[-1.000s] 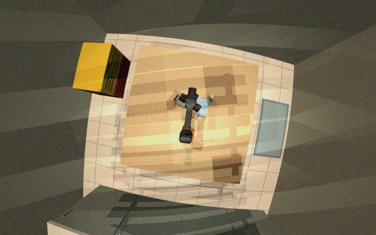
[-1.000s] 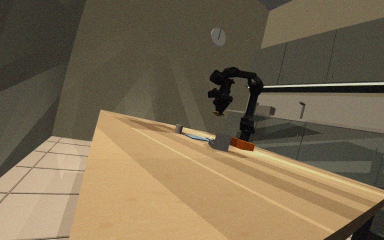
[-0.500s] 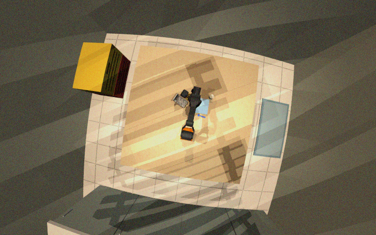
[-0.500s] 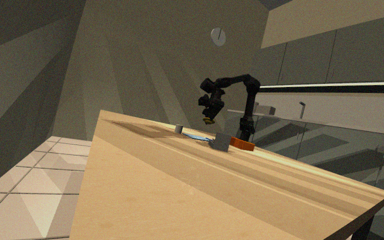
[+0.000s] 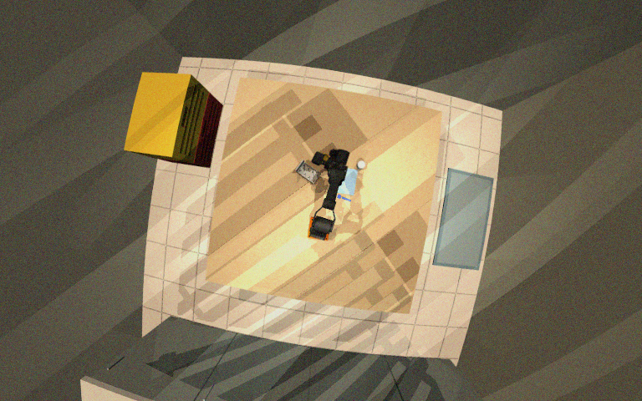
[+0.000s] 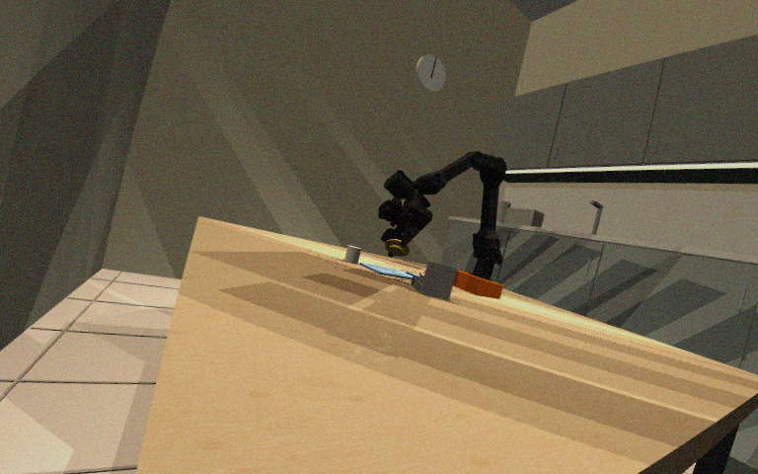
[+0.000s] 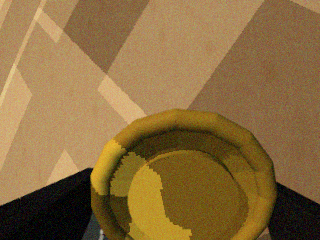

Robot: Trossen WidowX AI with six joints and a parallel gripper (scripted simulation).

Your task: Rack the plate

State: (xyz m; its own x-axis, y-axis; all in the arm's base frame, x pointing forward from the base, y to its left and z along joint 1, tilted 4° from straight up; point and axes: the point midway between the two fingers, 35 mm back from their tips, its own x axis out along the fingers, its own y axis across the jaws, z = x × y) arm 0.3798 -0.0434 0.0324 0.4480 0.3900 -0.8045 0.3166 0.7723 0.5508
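My gripper tip is 70 mm past the dish rack, 80 mm to the right of it and 60 mm above it. From my gripper tip the other things lie so: light blue mat (120 mm behind, 120 mm to the right, 80 mm below); white cup (30 mm behind, 220 mm to the right, 50 mm below); plate (10 mm above).
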